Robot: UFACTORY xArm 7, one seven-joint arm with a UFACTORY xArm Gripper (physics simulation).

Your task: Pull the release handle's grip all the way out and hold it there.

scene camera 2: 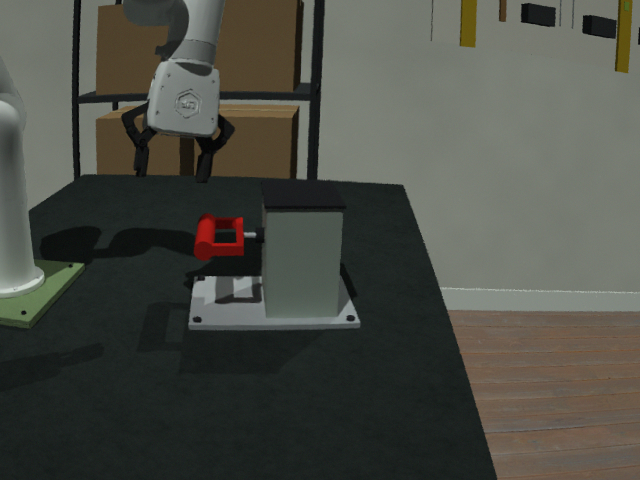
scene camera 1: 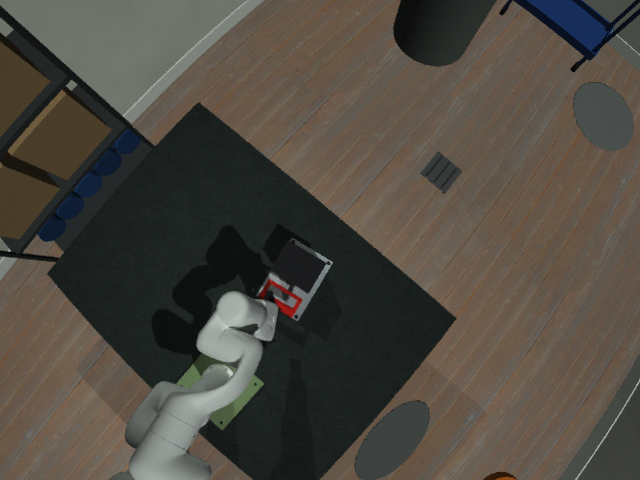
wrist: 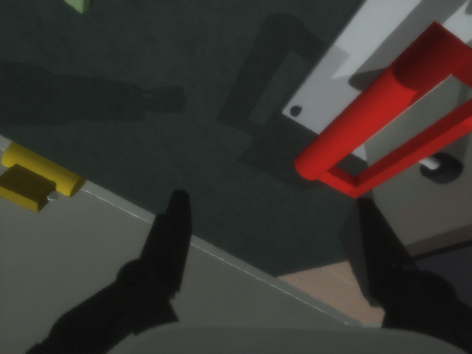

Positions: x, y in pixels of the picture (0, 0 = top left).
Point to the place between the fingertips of my gripper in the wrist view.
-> At 268, 213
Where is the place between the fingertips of my gripper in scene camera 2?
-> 171, 179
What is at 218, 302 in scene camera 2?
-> A base plate.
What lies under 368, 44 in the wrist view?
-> A base plate.
